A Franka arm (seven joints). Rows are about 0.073 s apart.
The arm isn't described. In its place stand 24 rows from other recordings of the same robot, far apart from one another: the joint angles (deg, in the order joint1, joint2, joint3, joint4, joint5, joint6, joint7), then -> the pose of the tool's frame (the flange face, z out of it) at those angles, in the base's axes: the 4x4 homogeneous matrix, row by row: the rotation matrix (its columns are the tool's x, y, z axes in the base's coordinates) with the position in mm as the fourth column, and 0 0 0 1 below.
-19.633, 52.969, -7.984, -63.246, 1.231, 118.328, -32.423 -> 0.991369 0.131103 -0.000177 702.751; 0.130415 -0.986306 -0.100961 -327.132; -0.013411 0.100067 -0.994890 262.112; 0 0 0 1
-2.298, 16.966, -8.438, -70.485, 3.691, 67.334, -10.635 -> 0.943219 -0.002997 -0.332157 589.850; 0.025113 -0.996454 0.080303 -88.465; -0.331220 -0.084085 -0.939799 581.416; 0 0 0 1
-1.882, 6.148, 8.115, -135.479, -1.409, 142.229, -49.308 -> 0.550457 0.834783 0.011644 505.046; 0.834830 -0.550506 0.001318 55.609; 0.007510 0.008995 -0.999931 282.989; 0 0 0 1
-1.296, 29.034, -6.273, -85.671, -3.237, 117.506, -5.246 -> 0.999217 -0.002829 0.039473 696.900; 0.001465 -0.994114 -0.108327 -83.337; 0.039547 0.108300 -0.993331 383.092; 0 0 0 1
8.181, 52.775, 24.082, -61.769, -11.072, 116.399, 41.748 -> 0.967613 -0.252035 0.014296 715.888; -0.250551 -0.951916 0.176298 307.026; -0.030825 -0.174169 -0.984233 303.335; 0 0 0 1
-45.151, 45.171, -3.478, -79.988, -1.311, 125.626, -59.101 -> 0.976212 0.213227 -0.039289 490.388; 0.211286 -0.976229 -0.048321 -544.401; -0.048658 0.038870 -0.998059 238.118; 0 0 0 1
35.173, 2.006, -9.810, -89.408, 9.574, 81.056, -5.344 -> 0.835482 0.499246 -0.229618 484.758; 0.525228 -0.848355 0.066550 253.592; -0.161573 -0.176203 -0.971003 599.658; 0 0 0 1
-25.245, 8.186, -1.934, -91.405, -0.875, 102.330, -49.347 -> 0.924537 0.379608 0.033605 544.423; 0.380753 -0.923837 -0.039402 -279.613; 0.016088 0.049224 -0.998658 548.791; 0 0 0 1
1.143, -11.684, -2.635, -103.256, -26.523, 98.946, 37.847 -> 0.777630 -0.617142 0.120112 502.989; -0.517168 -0.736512 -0.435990 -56.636; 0.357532 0.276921 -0.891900 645.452; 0 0 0 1
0.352, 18.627, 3.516, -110.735, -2.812, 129.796, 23.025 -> 0.953358 -0.301679 0.009877 615.950; -0.301482 -0.953311 -0.017514 38.637; 0.014699 0.013720 -0.999798 320.365; 0 0 0 1
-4.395, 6.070, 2.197, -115.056, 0.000, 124.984, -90.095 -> 0.036914 0.997038 0.067467 581.364; 0.999311 -0.037096 0.001444 -22.750; 0.003942 0.067367 -0.997720 409.837; 0 0 0 1
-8.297, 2.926, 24.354, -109.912, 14.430, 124.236, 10.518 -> 0.989928 -0.006762 0.141411 566.850; -0.045963 -0.960100 0.275853 169.560; 0.133904 -0.279574 -0.950741 487.858; 0 0 0 1
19.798, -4.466, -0.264, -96.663, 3.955, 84.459, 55.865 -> 0.796818 -0.585335 -0.149882 484.929; -0.589452 -0.807555 0.020041 180.367; -0.132769 0.072379 -0.988501 604.585; 0 0 0 1
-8.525, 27.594, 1.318, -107.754, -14.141, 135.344, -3.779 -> 0.993502 0.113680 -0.005579 630.802; 0.111287 -0.980524 -0.161825 -83.690; -0.023867 0.160153 -0.986804 252.952; 0 0 0 1
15.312, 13.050, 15.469, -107.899, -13.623, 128.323, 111.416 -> 0.275108 -0.942268 0.190908 544.235; -0.957494 -0.286441 -0.033996 306.170; 0.086718 -0.173441 -0.981019 405.807; 0 0 0 1
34.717, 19.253, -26.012, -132.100, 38.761, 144.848, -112.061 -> 0.015325 0.999820 -0.011155 512.699; 0.974673 -0.012449 0.223288 65.031; 0.223109 -0.014295 -0.974689 207.968; 0 0 0 1
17.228, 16.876, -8.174, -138.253, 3.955, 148.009, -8.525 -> 0.961925 0.246689 -0.117664 476.234; 0.245590 -0.969077 -0.023982 71.283; -0.119942 -0.005828 -0.992764 182.191; 0 0 0 1
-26.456, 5.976, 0.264, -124.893, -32.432, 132.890, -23.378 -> 0.936739 0.342008 -0.074505 491.761; 0.285923 -0.870428 -0.400754 -252.973; -0.201912 0.354099 -0.913151 348.165; 0 0 0 1
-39.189, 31.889, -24.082, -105.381, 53.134, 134.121, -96.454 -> 0.902347 -0.007170 0.430950 319.597; -0.023188 -0.999221 0.031927 -564.353; 0.430385 -0.038802 -0.901811 249.313; 0 0 0 1
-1.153, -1.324, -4.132, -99.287, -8.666, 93.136, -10.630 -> 0.988823 0.114094 -0.095980 541.992; 0.100009 -0.985007 -0.140567 -65.954; -0.110579 0.129397 -0.985408 566.399; 0 0 0 1
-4.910, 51.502, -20.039, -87.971, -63.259, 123.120, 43.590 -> 0.967892 -0.166686 -0.188153 629.345; -0.241263 -0.405926 -0.881485 -294.044; 0.070555 0.898576 -0.433108 152.456; 0 0 0 1
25.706, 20.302, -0.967, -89.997, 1.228, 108.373, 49.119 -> 0.907676 -0.418084 -0.036475 598.355; -0.418392 -0.908266 -0.000894 278.868; -0.032755 0.016073 -0.999334 435.042; 0 0 0 1
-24.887, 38.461, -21.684, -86.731, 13.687, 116.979, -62.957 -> 0.970548 0.226558 -0.081907 517.637; 0.230997 -0.971699 0.049409 -467.421; -0.068395 -0.066874 -0.995415 281.050; 0 0 0 1
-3.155, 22.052, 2.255, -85.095, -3.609, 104.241, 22.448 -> 0.923029 -0.381374 -0.050714 668.596; -0.383600 -0.922386 -0.045345 -19.315; -0.029484 0.061308 -0.997683 449.452; 0 0 0 1
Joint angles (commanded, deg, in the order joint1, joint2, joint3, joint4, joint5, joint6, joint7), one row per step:
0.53 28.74 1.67 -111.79 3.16 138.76 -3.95
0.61 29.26 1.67 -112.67 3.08 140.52 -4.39
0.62 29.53 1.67 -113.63 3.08 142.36 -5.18
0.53 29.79 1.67 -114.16 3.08 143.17 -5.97
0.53 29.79 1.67 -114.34 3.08 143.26 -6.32
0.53 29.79 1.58 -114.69 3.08 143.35 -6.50
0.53 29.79 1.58 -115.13 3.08 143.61 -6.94
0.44 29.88 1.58 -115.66 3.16 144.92 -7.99
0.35 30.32 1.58 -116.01 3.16 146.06 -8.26
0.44 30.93 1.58 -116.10 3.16 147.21 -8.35
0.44 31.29 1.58 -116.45 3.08 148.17 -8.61
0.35 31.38 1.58 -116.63 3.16 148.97 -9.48
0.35 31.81 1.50 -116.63 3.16 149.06 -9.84
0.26 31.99 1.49 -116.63 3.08 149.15 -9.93
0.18 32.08 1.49 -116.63 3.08 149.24 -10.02
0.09 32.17 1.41 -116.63 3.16 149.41 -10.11
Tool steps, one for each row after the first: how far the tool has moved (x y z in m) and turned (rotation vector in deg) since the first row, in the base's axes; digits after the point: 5 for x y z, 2 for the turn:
-0.00325 0.00059 -0.00896 -0.09 -0.38 0.51
-0.00645 0.00041 -0.01554 -0.12 -1.03 1.24
-0.00890 -0.00070 -0.02061 -0.13 -1.09 1.90
-0.00989 -0.00073 -0.02167 -0.13 -1.01 2.25
-0.01196 -0.00171 -0.02385 -0.18 -0.76 2.36
-0.01434 -0.00179 -0.02634 -0.18 -0.60 2.79
-0.01554 -0.00293 -0.02877 -0.16 -1.34 3.63
-0.01682 -0.00403 -0.03391 -0.20 -1.70 3.76
-0.01693 -0.00323 -0.03911 -0.24 -2.15 3.89
-0.01848 -0.00334 -0.04362 -0.31 -2.41 4.18
-0.01844 -0.00441 -0.04446 -0.31 -2.98 4.86
-0.01947 -0.00525 -0.04882 -0.34 -2.65 5.15
-0.01980 -0.00628 -0.05055 -0.38 -2.56 5.21
-0.01987 -0.00712 -0.05135 -0.38 -2.57 5.22
-0.01978 -0.00893 -0.05203 -0.40 -2.65 5.07

